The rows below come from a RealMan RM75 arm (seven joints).
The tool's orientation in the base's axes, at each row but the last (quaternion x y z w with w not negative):
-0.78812, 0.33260, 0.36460, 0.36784
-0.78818, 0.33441, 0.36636, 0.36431
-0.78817, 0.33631, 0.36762, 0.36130
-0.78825, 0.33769, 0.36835, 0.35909
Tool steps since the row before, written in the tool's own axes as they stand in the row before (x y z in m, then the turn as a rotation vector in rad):
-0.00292, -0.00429, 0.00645, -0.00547, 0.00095, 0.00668
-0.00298, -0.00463, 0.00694, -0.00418, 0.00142, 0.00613
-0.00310, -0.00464, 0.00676, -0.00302, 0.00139, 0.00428
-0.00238, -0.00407, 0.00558, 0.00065, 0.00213, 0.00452
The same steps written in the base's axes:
-0.00023, 0.00823, 0.00085, -0.00576, 0.00641, 0.00107
-0.00015, 0.00883, 0.00074, -0.00530, 0.00538, 0.00011
-0.00014, 0.00872, 0.00088, -0.00407, 0.00358, 0.00003
0.00017, 0.00728, 0.00062, -0.00290, 0.00241, -0.00334

